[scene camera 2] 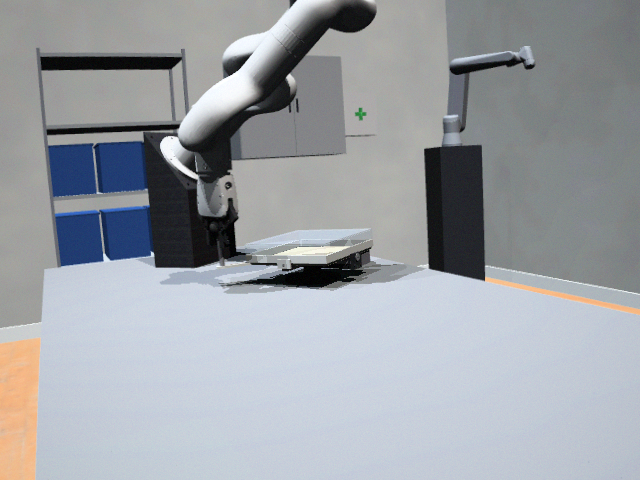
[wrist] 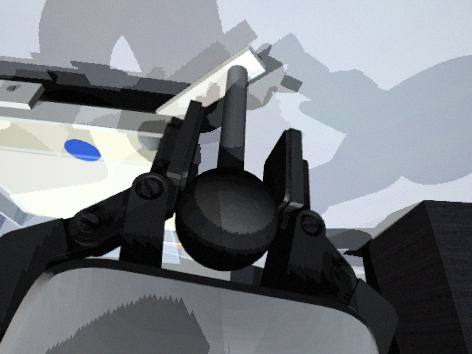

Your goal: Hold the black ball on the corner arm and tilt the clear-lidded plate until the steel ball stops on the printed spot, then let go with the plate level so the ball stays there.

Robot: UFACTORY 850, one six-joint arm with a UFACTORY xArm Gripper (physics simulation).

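Note:
The black ball point(wrist: 227, 218) stands on a grey post point(wrist: 233, 122) point(scene camera 2: 222, 254) rising from the pale corner arm point(wrist: 207, 87). My gripper point(scene camera 2: 219, 238) point(wrist: 238, 135) is shut on the black ball, with a finger on each side. The clear-lidded plate point(scene camera 2: 341, 256) point(wrist: 117, 117) is to the left of the fingers in the wrist view; its exact tilt is hard to tell. The blue printed spot point(wrist: 82, 150) shows through the lid. The grey steel ball point(wrist: 148, 142) is apart from the spot, toward the gripper, and partly hidden by the left finger.
The plate's dark support point(scene camera 2: 356, 258) stands on the pale table point(scene camera 2: 310, 372). A dark pedestal point(scene camera 2: 173, 206) point(wrist: 415, 265) is close behind the gripper. A shelf rack point(scene camera 2: 111, 54) with blue bins and another arm point(scene camera 2: 485, 62) on a black column point(scene camera 2: 454, 211) stand farther back.

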